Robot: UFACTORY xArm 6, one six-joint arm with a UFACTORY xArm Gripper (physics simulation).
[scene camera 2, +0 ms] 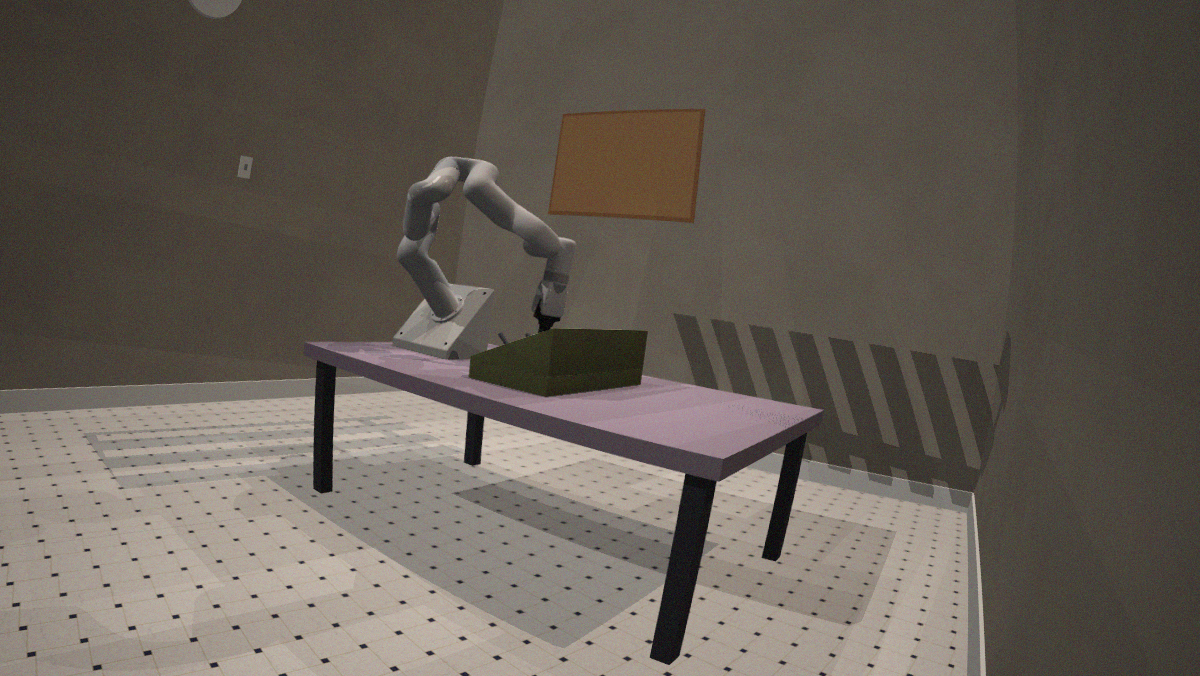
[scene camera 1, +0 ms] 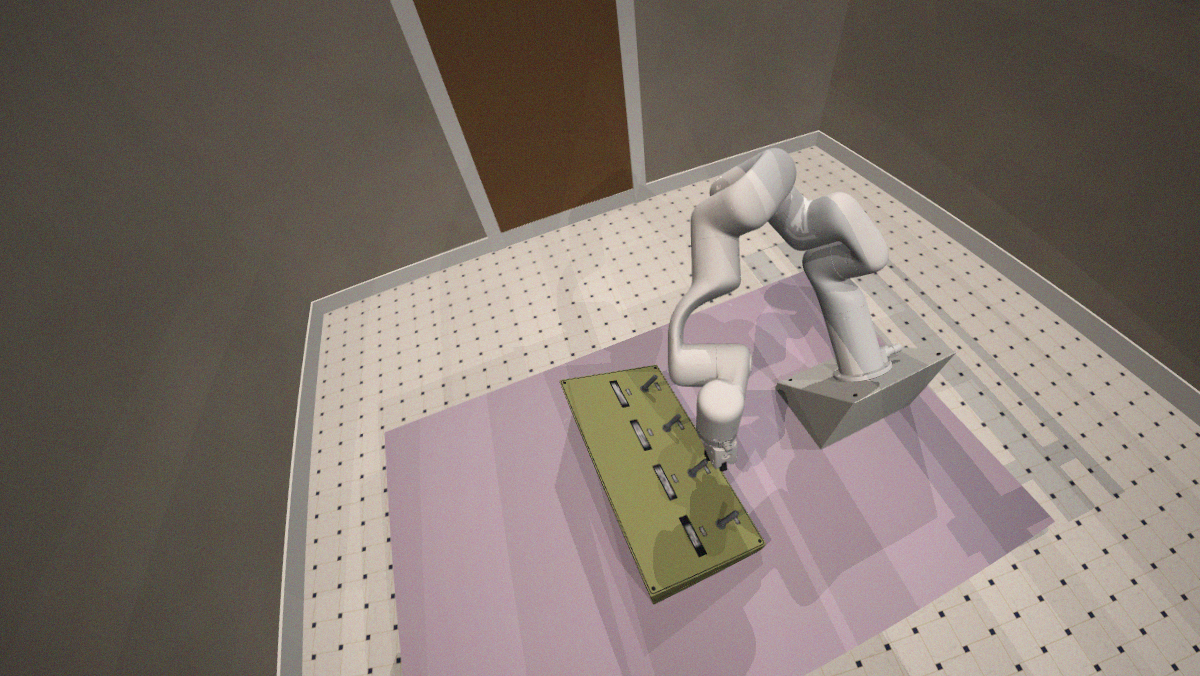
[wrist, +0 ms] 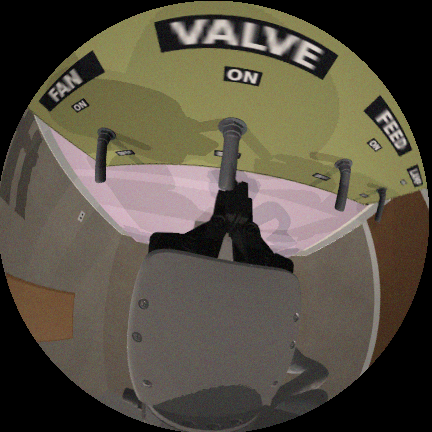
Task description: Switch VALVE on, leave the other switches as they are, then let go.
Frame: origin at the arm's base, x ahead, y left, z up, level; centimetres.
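Where they show: gripper, between the fingertips: (wrist: 233, 190); arm's base, origin of its link: (scene camera 2: 447, 309) (scene camera 1: 862, 371).
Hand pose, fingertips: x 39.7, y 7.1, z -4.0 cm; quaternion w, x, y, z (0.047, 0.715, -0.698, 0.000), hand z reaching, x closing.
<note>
Each offset is from my fingertips to the top centre of the thing. "spot": to the spot under its first point. Level surfaces: height alone.
The VALVE lever @(dx +3.6, dy +1.5, dz +2.2 cm) (wrist: 229, 162) (scene camera 1: 698, 467) is a dark grey stick on the sloped olive panel (scene camera 1: 604, 436) (scene camera 2: 596, 361) (wrist: 300, 115). It tilts down, away from its ON label @(spot: dx +9.4, dy +2.4, dz +0.1 cm) (wrist: 242, 76) and over its lower label, which it partly hides. My gripper (wrist: 233, 190) (scene camera 2: 545, 325) is shut and empty. In the wrist view its fingertips are at the lever's free end, on its lower side; whether they touch is unclear. The FAN lever @(dx +1.7, dy +13.4, dz +2.2 cm) (wrist: 101, 160) (scene camera 1: 728, 518), FEED lever @(dx +5.5, dy -10.3, dz +2.2 cm) (wrist: 343, 187) (scene camera 1: 671, 422) and far right lever @(dx +7.4, dy -22.2, dz +2.2 cm) (wrist: 380, 205) (scene camera 1: 649, 383) also tilt down.
The panel stands on the pink table @(dz -10.6 cm) (scene camera 1: 478, 503) (scene camera 2: 671, 411) (wrist: 165, 200). The FAN and FEED levers stand on either side of the VALVE lever. The arm's grey base block (scene camera 1: 864, 411) (scene camera 2: 428, 331) stands on the table beyond the panel's low edge.
</note>
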